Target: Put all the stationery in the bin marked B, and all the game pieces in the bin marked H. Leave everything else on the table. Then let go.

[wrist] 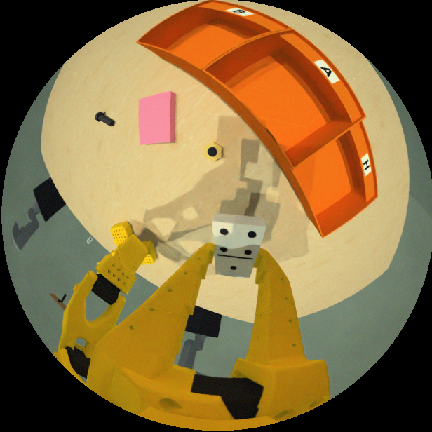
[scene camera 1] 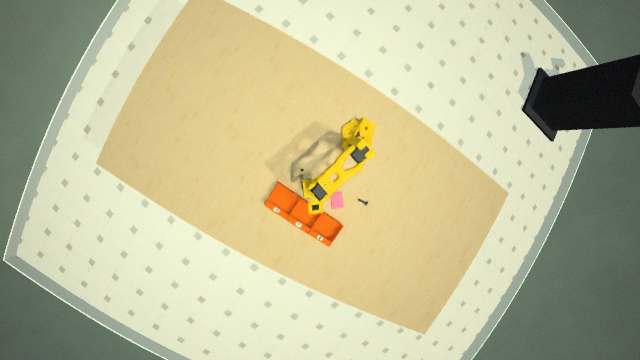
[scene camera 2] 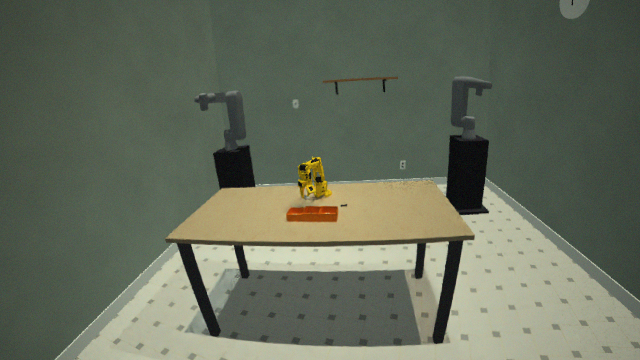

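Where they show: hand at its tool point: [scene camera 2: 307,195]; arm's base at its link origin: [scene camera 1: 353,140] [scene camera 2: 322,195].
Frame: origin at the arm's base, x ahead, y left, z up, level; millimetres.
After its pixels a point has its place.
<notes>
My gripper [wrist: 233,255] is shut on a grey-white domino with black pips, held above the table with its far end up in the wrist view. The orange three-bin tray [scene camera 2: 312,217] {x 334, y -16, z 24 mm} lies beyond it. Bin B [scene camera 1: 326,226] {x 292, y 68, z 7 mm} [wrist: 215,45] is at one end, bin A [wrist: 285,95] is in the middle, and bin H [scene camera 1: 283,197] {x 277, y -106, z 7 mm} [wrist: 330,175] is at the other end, right of the domino in the wrist view. These bins look empty where their floors show. A pink sticky-note pad [scene camera 1: 337,200] {x 197, y 54, z 10 mm} [wrist: 157,118] lies flat on the table near the tray.
A black bolt [scene camera 1: 363,202] {x 159, y 136, z 10 mm} [scene camera 2: 343,205] {x 163, y 131, z 6 mm} [wrist: 104,118] lies beyond the pad. A yellow hex nut [wrist: 219,152] lies between pad and domino. A small dark-centred thing [scene camera 1: 302,170] {x 170, y -97, z 9 mm} shows beside the arm in scene camera 1. Two grey arms stand on black pedestals behind the table [scene camera 2: 400,220] {x 349, y 413, z 0 mm}.
</notes>
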